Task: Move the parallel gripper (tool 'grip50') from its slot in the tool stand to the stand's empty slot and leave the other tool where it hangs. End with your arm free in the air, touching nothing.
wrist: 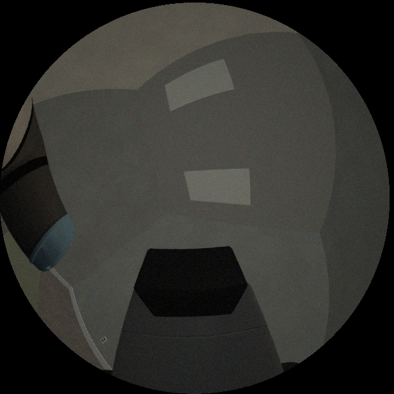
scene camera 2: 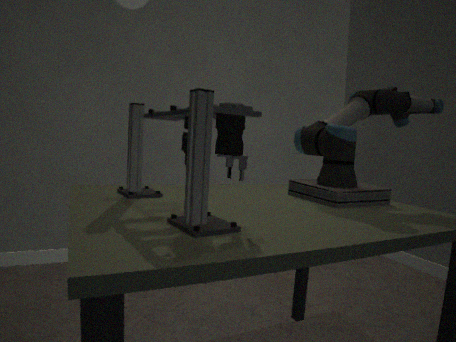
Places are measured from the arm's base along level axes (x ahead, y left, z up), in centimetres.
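Pixels of known places: arm's base, link origin: (scene camera 2: 336, 184).
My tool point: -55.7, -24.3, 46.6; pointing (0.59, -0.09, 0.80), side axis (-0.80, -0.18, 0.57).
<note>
For each thing: its top centre in the pictures, then the offset to it from my tool point, as dx, dy, dz. "spot": a spot on its surface instead. Level surfaces: height alone.
- dark tool, surface spot: (scene camera 2: 185, 142) spot: +115.2, +17.3, -33.5
- rail, surface spot: (scene camera 2: 167, 116) spot: +121.9, +19.0, -25.8
- stand's far post, surface spot: (scene camera 2: 135, 147) spot: +128.3, +3.0, -36.2
- yellow-green table, surface height: dz -52.8
The tool stand (scene camera 2: 199, 160) is at the left-centre of the table in the scene view. The parallel gripper (scene camera 2: 235, 172) hangs upright from the near end of its rail, with a dark body and two pale fingers standing apart. Another dark tool (scene camera 2: 185, 142) hangs farther back, mostly hidden behind the near post. Under the far stretch of rail (scene camera 2: 167, 116) no tool shows. The arm (scene camera 2: 385, 102) reaches away to the right, well apart from the stand, and no tool can be made out on it. A black block on a dark grey tapered body (wrist: 190, 280) fills the wrist view's lower middle.
The stand's far post (scene camera 2: 135, 147) and two base plates (scene camera 2: 215, 226) are bolted to the yellow-green table (scene camera 2: 280, 230). The arm's base (scene camera 2: 337, 192) is at the table's right. Grey walls surround the room. A blue-capped arm link (wrist: 55, 245) shows at the wrist view's left.
</note>
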